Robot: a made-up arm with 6 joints.
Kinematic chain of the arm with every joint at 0, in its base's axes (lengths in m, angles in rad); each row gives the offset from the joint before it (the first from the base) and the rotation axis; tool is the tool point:
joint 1: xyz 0 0 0.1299 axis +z
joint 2: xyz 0 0 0 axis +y
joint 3: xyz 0 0 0.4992 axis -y
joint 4: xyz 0 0 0 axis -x
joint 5: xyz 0.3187 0 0 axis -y
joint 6: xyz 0 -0.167 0 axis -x
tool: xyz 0 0 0
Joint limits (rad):
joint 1: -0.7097..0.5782
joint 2: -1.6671..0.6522
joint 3: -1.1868..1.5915
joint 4: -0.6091..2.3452
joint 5: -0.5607..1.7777
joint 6: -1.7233..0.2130
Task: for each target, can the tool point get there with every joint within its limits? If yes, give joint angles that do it. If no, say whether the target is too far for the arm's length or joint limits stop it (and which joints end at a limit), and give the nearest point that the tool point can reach.
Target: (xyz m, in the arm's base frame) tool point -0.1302 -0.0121 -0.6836
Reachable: no: joint limits stop it (at a limit: joint 2, joint 3, joint 4) | nearest point -0.2175 -0.0202 0.1444 | short by 0.833 m
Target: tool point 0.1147 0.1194 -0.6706
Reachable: no: joint limits stop it (at a limit: joint 1, joint 2, joint 3) | nearest point 0.2966 0.2339 0.1760 | short by 0.873 m
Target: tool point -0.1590 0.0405 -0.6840
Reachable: no: joint limits stop it (at a limit: joint 1, joint 2, joint 3, joint 4) | nearest point -0.2183 0.0069 0.1444 | short by 0.831 m
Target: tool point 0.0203 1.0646 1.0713
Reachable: no: too far | nearest point -0.2962 0.4084 0.8110 | short by 0.774 m
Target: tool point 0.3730 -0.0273 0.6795
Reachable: yes | joints 0.3864 0.0400 0.1388 0.1165 0.4854 -0.2937
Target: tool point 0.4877 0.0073 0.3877
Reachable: yes | joints -0.0379 0.3933 -0.6865 1.7256 -0.0078 -0.5911
